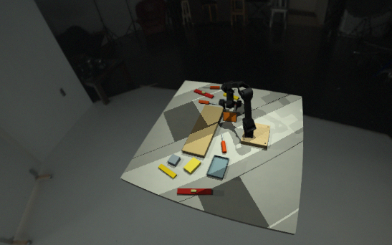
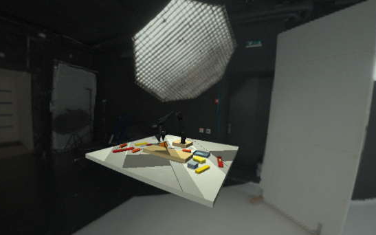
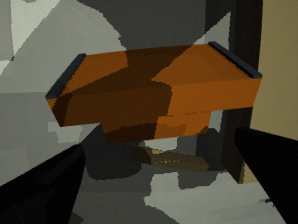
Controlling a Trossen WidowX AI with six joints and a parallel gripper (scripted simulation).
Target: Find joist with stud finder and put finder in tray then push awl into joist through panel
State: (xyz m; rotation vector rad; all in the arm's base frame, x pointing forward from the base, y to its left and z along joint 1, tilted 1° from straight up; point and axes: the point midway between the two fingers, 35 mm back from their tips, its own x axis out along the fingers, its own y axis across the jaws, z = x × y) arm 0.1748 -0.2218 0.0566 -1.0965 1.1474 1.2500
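Right now my gripper tip is 50 mm above the stud finder, 10 mm to the right of it and 10 mm past it. Also, from my gripper tip: blue-grey tray (510 mm to the left, 60 mm below, 20 mm ahead); then yellow block (530 mm to the left, 210 mm ahead, 60 mm below); then awl (60 mm below, 40 mm to the right, 20 mm behind).
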